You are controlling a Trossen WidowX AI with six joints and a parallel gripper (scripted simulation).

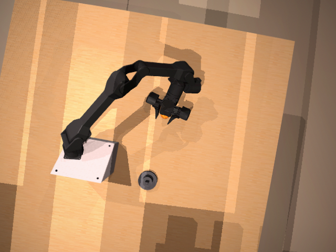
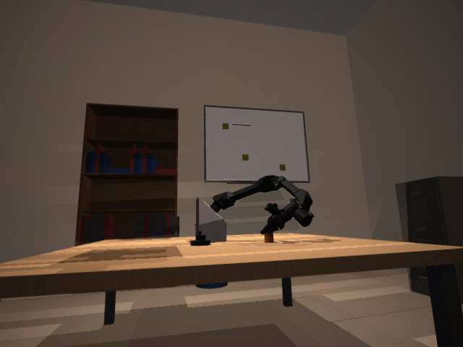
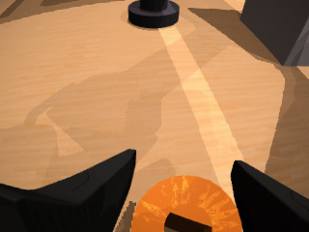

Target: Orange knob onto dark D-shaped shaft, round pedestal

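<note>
Now: gripper tip 3 cm to the right of the orange knob, 1 cm short of it and 1 cm above it. Also, from my gripper tip: dark round pedestal (27 cm to the right, 4 cm behind, 1 cm below).
</note>
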